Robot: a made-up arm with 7 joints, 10 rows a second.
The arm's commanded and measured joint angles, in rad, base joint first. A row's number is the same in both.
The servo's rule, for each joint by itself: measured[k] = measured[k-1] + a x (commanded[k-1-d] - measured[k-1]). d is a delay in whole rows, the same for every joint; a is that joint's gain. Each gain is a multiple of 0.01, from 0.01 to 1. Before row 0 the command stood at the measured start. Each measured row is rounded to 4 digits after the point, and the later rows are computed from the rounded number. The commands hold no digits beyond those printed.
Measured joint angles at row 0: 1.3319 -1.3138 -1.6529 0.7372 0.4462 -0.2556 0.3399
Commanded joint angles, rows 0 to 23: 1.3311 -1.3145 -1.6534 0.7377 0.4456 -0.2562 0.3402; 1.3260 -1.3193 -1.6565 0.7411 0.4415 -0.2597 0.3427; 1.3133 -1.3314 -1.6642 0.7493 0.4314 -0.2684 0.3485; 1.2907 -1.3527 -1.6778 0.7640 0.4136 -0.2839 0.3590; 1.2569 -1.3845 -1.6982 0.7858 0.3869 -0.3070 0.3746; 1.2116 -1.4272 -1.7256 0.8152 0.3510 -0.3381 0.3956; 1.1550 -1.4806 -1.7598 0.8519 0.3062 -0.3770 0.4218; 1.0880 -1.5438 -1.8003 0.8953 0.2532 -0.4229 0.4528; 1.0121 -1.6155 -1.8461 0.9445 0.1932 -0.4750 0.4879; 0.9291 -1.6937 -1.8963 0.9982 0.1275 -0.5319 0.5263; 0.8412 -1.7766 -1.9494 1.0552 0.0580 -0.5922 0.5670; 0.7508 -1.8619 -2.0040 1.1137 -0.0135 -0.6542 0.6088; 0.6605 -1.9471 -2.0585 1.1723 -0.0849 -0.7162 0.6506; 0.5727 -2.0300 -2.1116 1.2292 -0.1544 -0.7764 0.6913; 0.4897 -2.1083 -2.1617 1.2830 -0.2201 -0.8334 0.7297; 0.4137 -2.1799 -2.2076 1.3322 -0.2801 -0.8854 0.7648; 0.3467 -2.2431 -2.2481 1.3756 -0.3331 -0.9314 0.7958; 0.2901 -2.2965 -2.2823 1.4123 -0.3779 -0.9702 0.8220; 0.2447 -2.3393 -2.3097 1.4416 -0.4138 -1.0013 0.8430; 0.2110 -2.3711 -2.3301 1.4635 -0.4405 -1.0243 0.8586; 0.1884 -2.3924 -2.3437 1.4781 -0.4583 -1.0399 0.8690; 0.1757 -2.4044 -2.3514 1.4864 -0.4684 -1.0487 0.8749; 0.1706 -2.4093 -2.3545 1.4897 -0.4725 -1.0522 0.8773; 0.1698 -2.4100 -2.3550 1.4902 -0.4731 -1.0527 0.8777
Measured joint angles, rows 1 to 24: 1.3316 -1.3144 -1.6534 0.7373 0.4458 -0.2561 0.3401; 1.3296 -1.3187 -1.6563 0.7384 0.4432 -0.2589 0.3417; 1.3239 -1.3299 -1.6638 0.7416 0.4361 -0.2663 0.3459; 1.3123 -1.3500 -1.6771 0.7481 0.4226 -0.2800 0.3540; 1.2929 -1.3804 -1.6971 0.7590 0.4012 -0.3011 0.3668; 1.2644 -1.4216 -1.7242 0.7753 0.3711 -0.3300 0.3847; 1.2261 -1.4735 -1.7580 0.7975 0.3322 -0.3667 0.4077; 1.1778 -1.5354 -1.7982 0.8259 0.2848 -0.4105 0.4357; 1.1198 -1.6059 -1.8437 0.8603 0.2298 -0.4608 0.4681; 1.0531 -1.6832 -1.8937 0.9003 0.1684 -0.5163 0.5042; 0.9789 -1.7654 -1.9466 0.9452 0.1022 -0.5755 0.5431; 0.8991 -1.8503 -2.0011 0.9941 0.0328 -0.6369 0.5838; 0.8156 -1.9355 -2.0556 1.0458 -0.0378 -0.6988 0.6252; 0.7306 -2.0187 -2.1088 1.0990 -0.1078 -0.7593 0.6662; 0.6463 -2.0975 -2.1591 1.1524 -0.1752 -0.8171 0.7056; 0.5649 -2.1700 -2.2052 1.2045 -0.2381 -0.8704 0.7423; 0.4885 -2.2343 -2.2460 1.2541 -0.2951 -0.9180 0.7755; 0.4191 -2.2890 -2.2805 1.3000 -0.3448 -0.9587 0.8043; 0.3581 -2.3333 -2.3082 1.3411 -0.3862 -0.9919 0.8283; 0.3066 -2.3666 -2.3290 1.3766 -0.4188 -1.0172 0.8471; 0.2652 -2.3893 -2.3430 1.4060 -0.4425 -1.0349 0.8607; 0.2339 -2.4026 -2.3510 1.4293 -0.4580 -1.0457 0.8695; 0.2117 -2.4085 -2.3543 1.4468 -0.4667 -1.0508 0.8743; 0.1970 -2.4098 -2.3550 1.4594 -0.4705 -1.0523 0.8764
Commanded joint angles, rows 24 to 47: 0.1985 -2.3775 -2.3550 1.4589 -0.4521 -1.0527 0.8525; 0.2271 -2.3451 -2.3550 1.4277 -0.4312 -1.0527 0.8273; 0.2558 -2.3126 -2.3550 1.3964 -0.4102 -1.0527 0.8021; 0.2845 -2.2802 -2.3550 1.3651 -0.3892 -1.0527 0.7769; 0.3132 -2.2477 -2.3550 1.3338 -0.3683 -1.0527 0.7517; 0.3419 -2.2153 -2.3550 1.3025 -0.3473 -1.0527 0.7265; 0.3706 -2.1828 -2.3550 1.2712 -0.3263 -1.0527 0.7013; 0.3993 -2.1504 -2.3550 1.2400 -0.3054 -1.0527 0.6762; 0.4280 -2.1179 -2.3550 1.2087 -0.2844 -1.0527 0.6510; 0.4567 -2.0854 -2.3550 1.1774 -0.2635 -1.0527 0.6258; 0.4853 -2.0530 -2.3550 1.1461 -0.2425 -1.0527 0.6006; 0.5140 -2.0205 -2.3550 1.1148 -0.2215 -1.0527 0.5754; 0.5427 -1.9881 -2.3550 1.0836 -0.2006 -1.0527 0.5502; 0.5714 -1.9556 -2.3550 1.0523 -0.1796 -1.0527 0.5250; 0.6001 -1.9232 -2.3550 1.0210 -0.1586 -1.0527 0.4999; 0.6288 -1.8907 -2.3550 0.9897 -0.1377 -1.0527 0.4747; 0.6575 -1.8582 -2.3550 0.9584 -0.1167 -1.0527 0.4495; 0.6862 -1.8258 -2.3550 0.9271 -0.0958 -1.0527 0.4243; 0.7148 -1.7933 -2.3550 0.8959 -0.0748 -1.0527 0.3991; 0.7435 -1.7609 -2.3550 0.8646 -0.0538 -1.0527 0.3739; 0.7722 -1.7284 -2.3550 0.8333 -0.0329 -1.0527 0.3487; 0.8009 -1.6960 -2.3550 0.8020 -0.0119 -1.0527 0.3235; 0.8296 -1.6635 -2.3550 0.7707 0.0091 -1.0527 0.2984; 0.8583 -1.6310 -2.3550 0.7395 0.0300 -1.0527 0.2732
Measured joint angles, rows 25 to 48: 0.1975 -2.3814 -2.3550 1.4593 -0.4595 -1.0526 0.8616; 0.2079 -2.3495 -2.3550 1.4501 -0.4425 -1.0527 0.8403; 0.2247 -2.3170 -2.3550 1.4345 -0.4231 -1.0527 0.8166; 0.2456 -2.2846 -2.3550 1.4144 -0.4028 -1.0527 0.7920; 0.2693 -2.2521 -2.3550 1.3910 -0.3821 -1.0527 0.7670; 0.2947 -2.2197 -2.3550 1.3653 -0.3612 -1.0527 0.7419; 0.3213 -2.1872 -2.3550 1.3380 -0.3403 -1.0527 0.7167; 0.3486 -2.1548 -2.3550 1.3096 -0.3194 -1.0527 0.6916; 0.3764 -2.1223 -2.3550 1.2803 -0.2984 -1.0527 0.6664; 0.4045 -2.0898 -2.3550 1.2505 -0.2775 -1.0527 0.6412; 0.4328 -2.0574 -2.3550 1.2202 -0.2565 -1.0527 0.6160; 0.4612 -2.0249 -2.3550 1.1896 -0.2355 -1.0527 0.5908; 0.4897 -1.9925 -2.3550 1.1589 -0.2146 -1.0527 0.5656; 0.5183 -1.9600 -2.3550 1.1280 -0.1936 -1.0527 0.5404; 0.5469 -1.9276 -2.3550 1.0970 -0.1726 -1.0527 0.5153; 0.5756 -1.8951 -2.3550 1.0659 -0.1517 -1.0527 0.4901; 0.6043 -1.8626 -2.3550 1.0347 -0.1307 -1.0527 0.4649; 0.6330 -1.8302 -2.3550 1.0035 -0.1098 -1.0527 0.4397; 0.6616 -1.7977 -2.3550 0.9723 -0.0888 -1.0527 0.4145; 0.6903 -1.7653 -2.3550 0.9411 -0.0678 -1.0527 0.3893; 0.7190 -1.7328 -2.3550 0.9098 -0.0469 -1.0527 0.3641; 0.7477 -1.7004 -2.3550 0.8785 -0.0259 -1.0527 0.3389; 0.7764 -1.6679 -2.3550 0.8472 -0.0049 -1.0527 0.3138; 0.8051 -1.6354 -2.3550 0.8160 0.0160 -1.0527 0.2886
